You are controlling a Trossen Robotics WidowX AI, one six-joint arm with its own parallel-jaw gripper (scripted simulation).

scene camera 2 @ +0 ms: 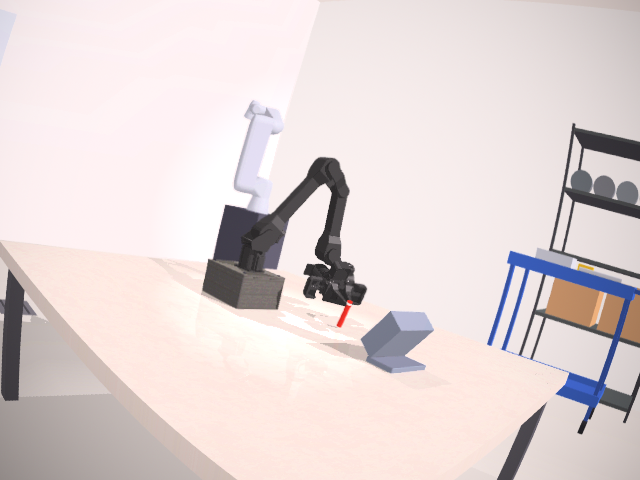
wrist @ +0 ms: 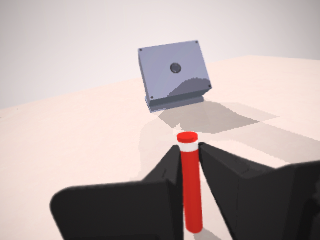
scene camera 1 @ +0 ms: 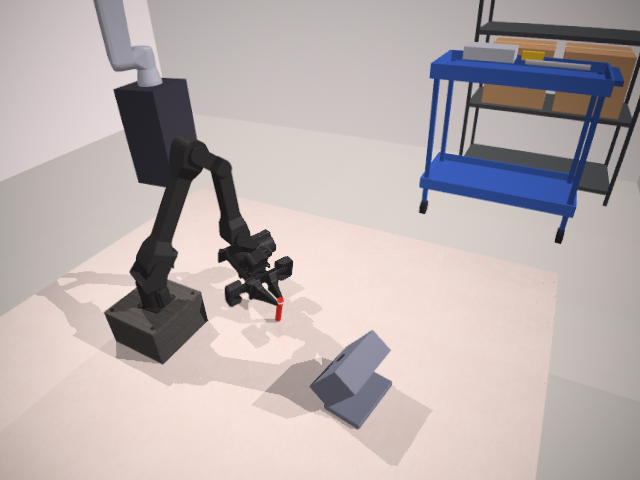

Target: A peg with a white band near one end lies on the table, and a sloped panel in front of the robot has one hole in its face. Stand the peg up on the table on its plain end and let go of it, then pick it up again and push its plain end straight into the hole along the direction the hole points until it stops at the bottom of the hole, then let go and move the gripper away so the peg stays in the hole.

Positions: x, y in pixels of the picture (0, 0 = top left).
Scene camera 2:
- my gripper: 348, 305
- grey sloped panel: 398, 333
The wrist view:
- my gripper: 187, 149
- red peg: 188, 141, held by my gripper
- grey sloped panel: 193, 80
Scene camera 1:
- my gripper: 280, 302
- grey sloped panel: 362, 356
